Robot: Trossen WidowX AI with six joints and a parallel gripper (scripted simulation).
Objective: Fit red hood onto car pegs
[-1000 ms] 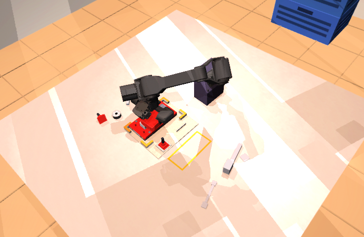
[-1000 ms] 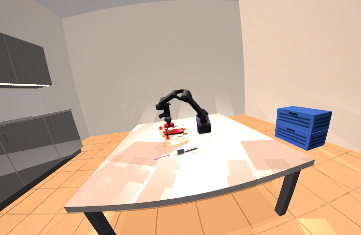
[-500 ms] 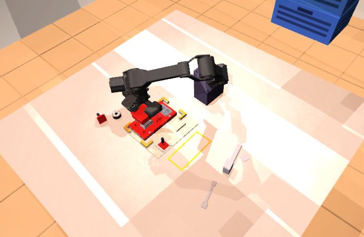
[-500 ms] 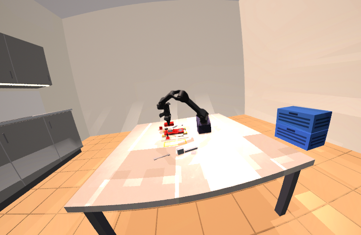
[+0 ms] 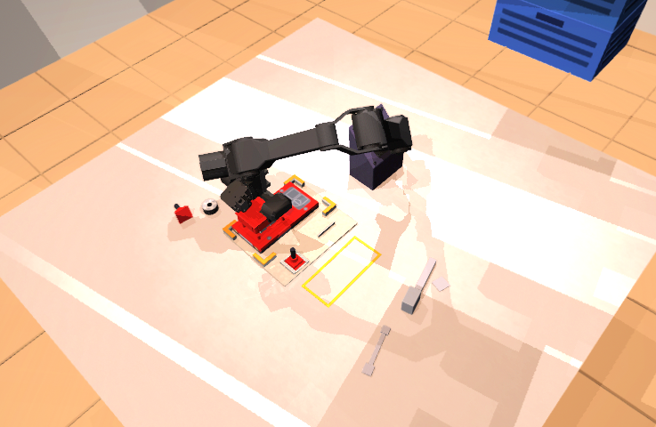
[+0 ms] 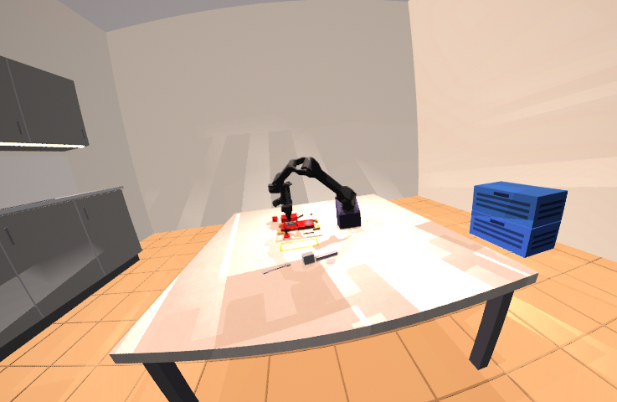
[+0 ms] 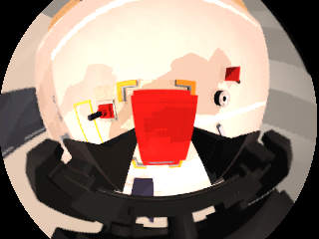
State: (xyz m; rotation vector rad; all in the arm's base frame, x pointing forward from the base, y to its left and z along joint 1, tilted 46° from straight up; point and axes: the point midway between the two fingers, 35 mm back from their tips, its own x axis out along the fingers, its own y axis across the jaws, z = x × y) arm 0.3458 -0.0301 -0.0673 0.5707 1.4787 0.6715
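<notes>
The white engine block lies 40 mm below my gripper tip and 10 mm behind it. Also, from my gripper tip: white wheel: 150 mm to the right, 60 mm below, 50 mm ahead; red hood: 10 mm above.
</notes>
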